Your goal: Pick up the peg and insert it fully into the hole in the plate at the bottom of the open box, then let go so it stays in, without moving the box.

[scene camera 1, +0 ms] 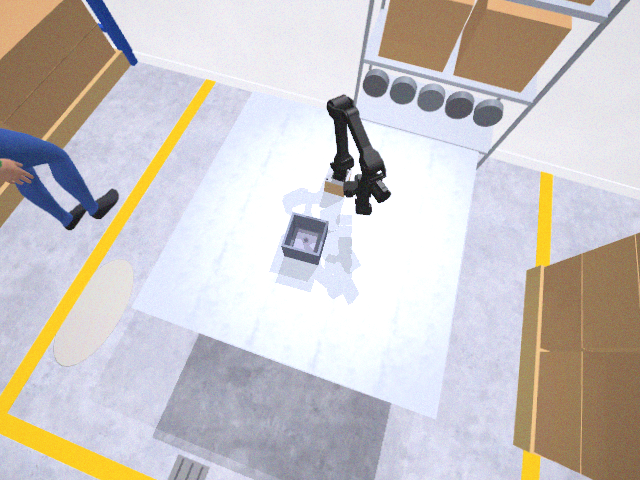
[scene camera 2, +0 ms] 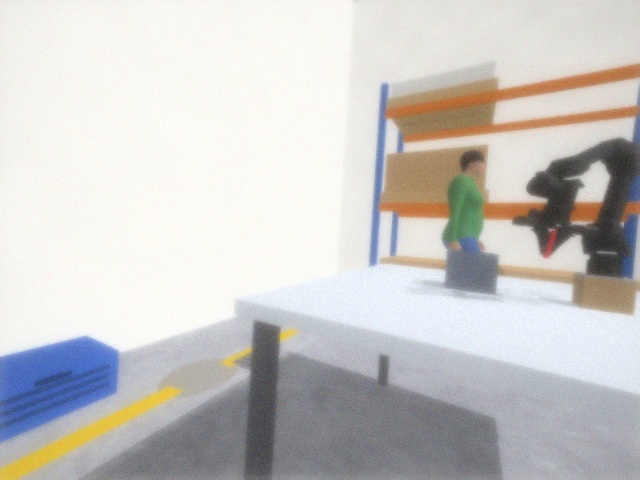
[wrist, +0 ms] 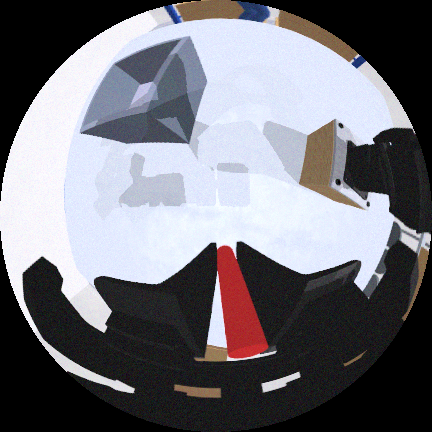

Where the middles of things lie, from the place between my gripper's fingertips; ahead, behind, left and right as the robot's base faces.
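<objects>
Grey box (scene camera 2: 477, 272): my hand 8 cm above it, 20 cm short of it, 16 cm to the left of it. Red peg (wrist: 244, 336), from my hand: 3 cm above, 1 cm behind, 1 cm to the left.
</objects>
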